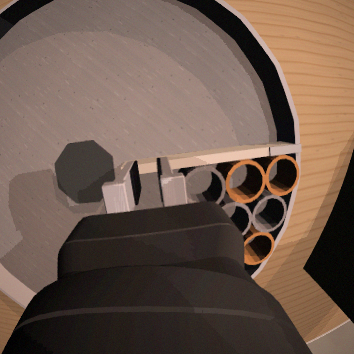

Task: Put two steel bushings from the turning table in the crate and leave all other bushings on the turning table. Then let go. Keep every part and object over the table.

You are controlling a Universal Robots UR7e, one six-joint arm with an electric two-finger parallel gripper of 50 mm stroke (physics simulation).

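Places are measured from the arm's base along level axes (x ahead, y left, z up), in metres.
Pixels of known places: gripper, fingertip midpoint: [148,173].
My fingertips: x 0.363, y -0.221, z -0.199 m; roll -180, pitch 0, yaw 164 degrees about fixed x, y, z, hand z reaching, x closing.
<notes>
Behind a point stands the place of what it marks.
The turning table [125,75] {x 0.352, y -0.307, z -0.251 m} is a round grey tray. Three grey steel bushings [223,186] {x 0.311, y -0.183, z -0.213 m} [250,220] {x 0.297, y -0.141, z -0.214 m} [254,213] {x 0.292, y -0.146, z -0.213 m} stand upright at its right side, near three orange-coloured bushings [228,181] {x 0.306, y -0.185, z -0.213 m} [298,174] {x 0.236, y -0.162, z -0.213 m} [273,243] {x 0.280, y -0.103, z -0.213 m}. My gripper [148,173] {x 0.363, y -0.221, z -0.199 m} is partly open, left of the nearest steel bushing, with the grey tray floor showing between its fingers and no bushing there. Its right finger is close to that bushing's left side; whether they touch is unclear. The gripper body hides the lower part of the tray. The crate cannot be made out.
A pale bar [215,157] {x 0.308, y -0.207, z -0.219 m} runs across the tray from near the fingers to the right rim, just behind the bushings. A dark eight-sided hub [84,171] {x 0.424, y -0.239, z -0.243 m} stands left of the fingers. A large black shape [337,235] {x 0.146, y -0.003, z -0.266 m} is at the right edge, beyond the wooden table [325,100] {x 0.095, y -0.202, z -0.304 m}.
</notes>
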